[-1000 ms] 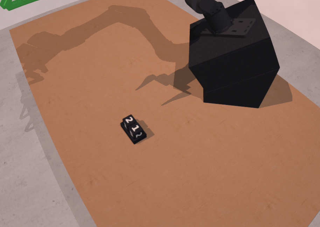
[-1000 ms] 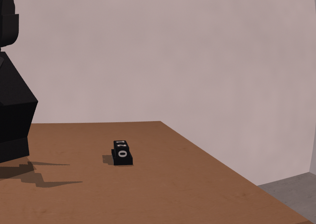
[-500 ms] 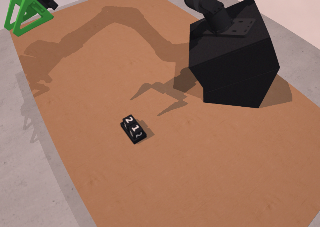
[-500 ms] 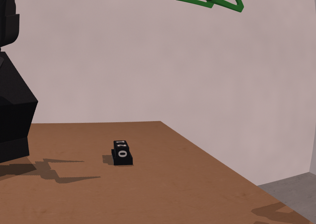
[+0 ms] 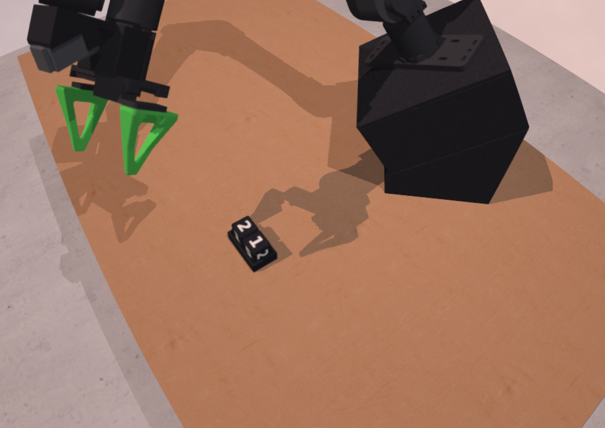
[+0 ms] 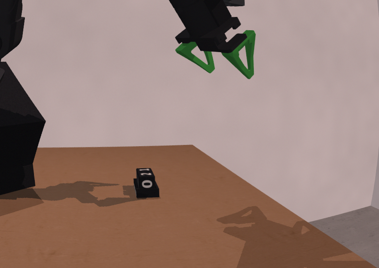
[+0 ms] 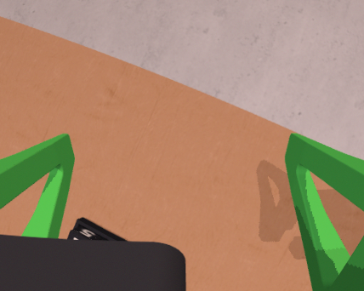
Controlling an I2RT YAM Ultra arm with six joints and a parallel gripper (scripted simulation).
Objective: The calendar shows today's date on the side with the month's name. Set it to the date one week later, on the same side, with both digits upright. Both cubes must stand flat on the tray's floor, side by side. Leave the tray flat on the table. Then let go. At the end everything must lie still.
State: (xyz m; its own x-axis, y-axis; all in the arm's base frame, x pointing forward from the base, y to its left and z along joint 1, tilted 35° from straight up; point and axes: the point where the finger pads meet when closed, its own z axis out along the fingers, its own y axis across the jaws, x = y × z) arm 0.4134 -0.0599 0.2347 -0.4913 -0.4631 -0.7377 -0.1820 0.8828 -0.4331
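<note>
My hand is 220 mm above the black tray, 120 mm past it and 100 mm to the right of it.
</note>
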